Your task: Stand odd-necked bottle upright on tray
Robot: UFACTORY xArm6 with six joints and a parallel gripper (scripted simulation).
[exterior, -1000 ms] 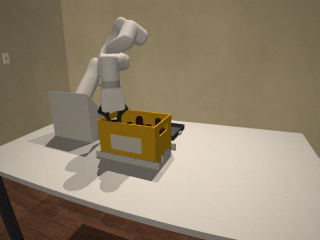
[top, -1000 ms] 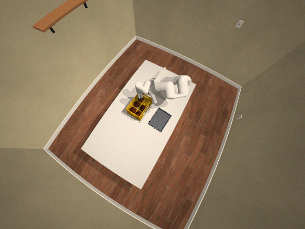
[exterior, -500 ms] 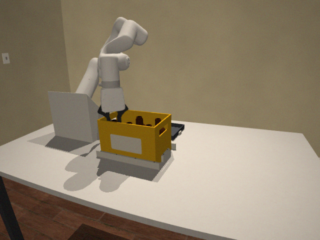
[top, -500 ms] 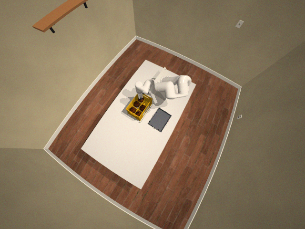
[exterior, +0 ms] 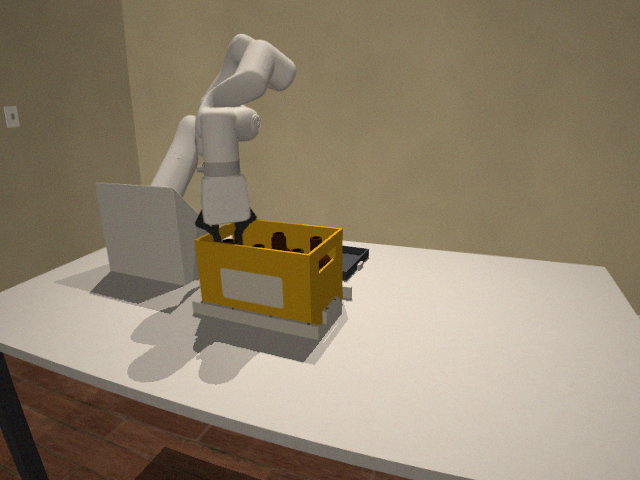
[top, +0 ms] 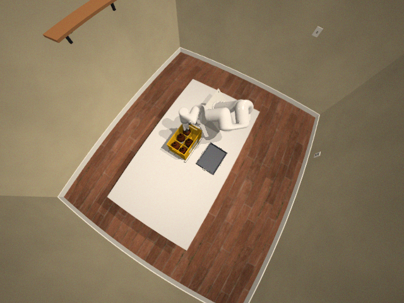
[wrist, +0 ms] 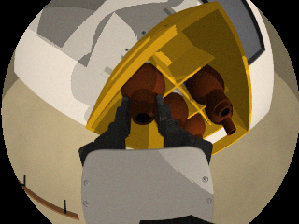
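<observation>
The yellow crate is 9 cm ahead of my hand, 4 cm to the left of it and 7 cm below it. The rest, counted from my hand: dark grey tray 9 cm ahead, 33 cm to the left, 15 cm below; glass bottle 17 cm ahead, 1 cm to the right, 7 cm below.
</observation>
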